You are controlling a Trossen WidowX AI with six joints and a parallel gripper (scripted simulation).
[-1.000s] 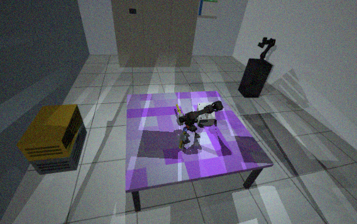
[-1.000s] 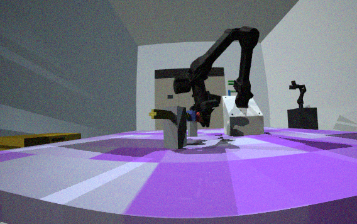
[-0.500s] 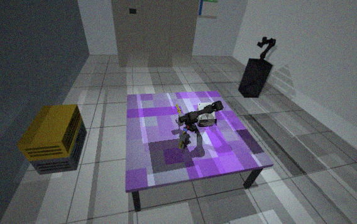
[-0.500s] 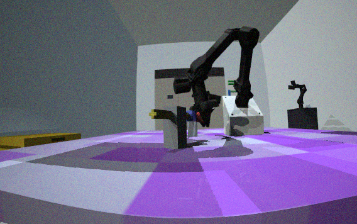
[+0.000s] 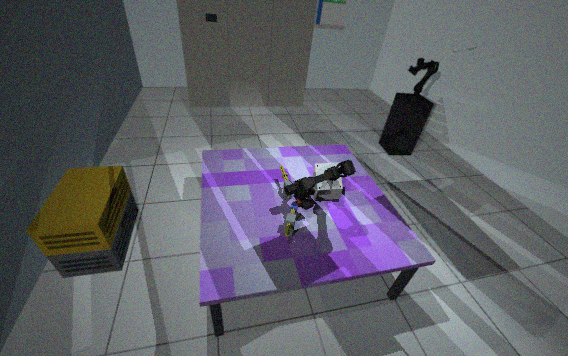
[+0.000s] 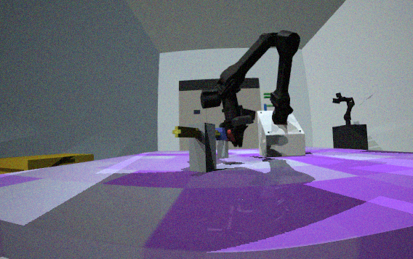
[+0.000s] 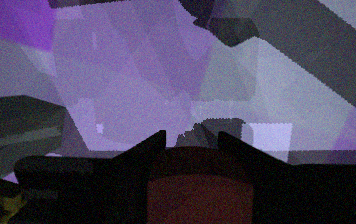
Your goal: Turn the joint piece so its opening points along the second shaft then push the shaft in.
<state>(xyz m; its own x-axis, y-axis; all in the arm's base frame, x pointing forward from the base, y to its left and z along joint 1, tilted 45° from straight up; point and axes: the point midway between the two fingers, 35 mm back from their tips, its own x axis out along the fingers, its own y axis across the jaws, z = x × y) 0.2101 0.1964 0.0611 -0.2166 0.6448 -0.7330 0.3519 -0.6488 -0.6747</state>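
Now: gripper tip 2 cm short of the red joint piece, 1 cm to the right of it and 4 cm below it.
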